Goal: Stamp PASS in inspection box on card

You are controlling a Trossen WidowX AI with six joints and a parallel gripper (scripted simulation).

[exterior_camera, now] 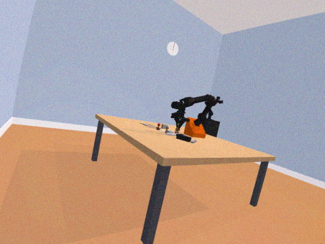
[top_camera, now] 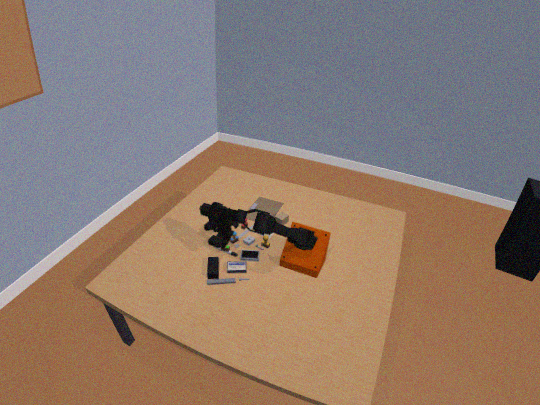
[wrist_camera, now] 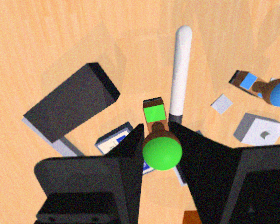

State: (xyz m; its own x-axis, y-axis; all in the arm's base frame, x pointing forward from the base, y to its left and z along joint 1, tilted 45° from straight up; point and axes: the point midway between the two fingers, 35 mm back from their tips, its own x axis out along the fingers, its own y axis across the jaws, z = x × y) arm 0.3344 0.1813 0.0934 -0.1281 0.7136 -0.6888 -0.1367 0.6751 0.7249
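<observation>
Right now my gripper tip is 90 mm past the ink pad, 70 mm to the left of it and 70 mm above it. Also, from my gripper tip: black block: 10 mm behind, 100 mm to the left, 60 mm below; white marker: 30 mm to the right, 70 mm below; blue-knobbed stamp: 30 mm ahead, 120 mm to the right, 60 mm below.
</observation>
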